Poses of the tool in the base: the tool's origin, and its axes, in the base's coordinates. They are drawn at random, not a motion.
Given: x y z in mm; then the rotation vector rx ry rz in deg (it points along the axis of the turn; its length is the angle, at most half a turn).
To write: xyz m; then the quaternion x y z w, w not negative. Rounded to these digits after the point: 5 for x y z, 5 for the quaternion.
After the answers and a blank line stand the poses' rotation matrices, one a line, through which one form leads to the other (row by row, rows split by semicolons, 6 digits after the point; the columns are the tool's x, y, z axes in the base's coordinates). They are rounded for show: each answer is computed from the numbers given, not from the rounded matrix.
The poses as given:
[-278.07 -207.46 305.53 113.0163 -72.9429 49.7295]
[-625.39 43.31 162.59 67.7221 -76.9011 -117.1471]
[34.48 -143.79 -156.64 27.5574 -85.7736 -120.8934]
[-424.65 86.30 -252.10 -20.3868 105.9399 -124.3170]
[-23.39 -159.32 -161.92 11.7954 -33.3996 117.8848]
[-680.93 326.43 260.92 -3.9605 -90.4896 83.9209]
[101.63 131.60 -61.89 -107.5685 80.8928 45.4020]
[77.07 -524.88 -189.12 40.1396 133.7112 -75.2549]
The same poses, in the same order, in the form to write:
[-0.27807 -0.20746 0.30553 0.74823 -0.48292 0.32924 0.31391]
[-0.62539 0.04331 0.16259 0.42533 -0.48298 -0.73574 0.21099]
[0.03448 -0.14379 -0.15664 0.17686 -0.55049 -0.77589 0.25232]
[-0.42465 0.08630 -0.25210 -0.12274 0.63781 -0.74845 0.13397]
[-0.02339 -0.15932 -0.16192 0.08425 -0.23856 0.84201 0.47646]
[-0.68093 0.32643 0.26092 -0.02825 -0.64549 0.59863 0.47349]
[0.10163 0.13160 -0.06189 -0.71613 0.53854 0.30226 0.32522]
[0.07707 -0.52488 -0.18912 0.24869 0.82842 -0.46625 0.18569]

0.316778 -0.929377 0.189501; -0.515972 -0.336491 -0.787747; 0.795880 0.151764 -0.586126
-0.549158 -0.100375 -0.829669; -0.721316 -0.444433 0.531208; -0.422053 0.890171 0.171662
-0.810109 0.196820 -0.552254; -0.586269 -0.266582 0.764998; 0.003346 0.943502 0.331350
-0.933972 0.043978 0.354630; -0.357116 -0.150491 -0.921857; 0.012827 -0.987633 0.156260
-0.531780 -0.842561 -0.085450; 0.762165 -0.432153 -0.482025; 0.369208 -0.321458 0.871981
-0.550018 -0.530419 -0.645086; 0.603362 0.281689 -0.746060; 0.577438 -0.799567 0.165100
0.237226 -0.967934 -0.082630; -0.574727 -0.208413 0.791361; -0.783206 -0.140242 -0.605739
-0.807347 0.585194 0.075753; 0.238886 0.441529 -0.864862; -0.539559 -0.680147 -0.496261

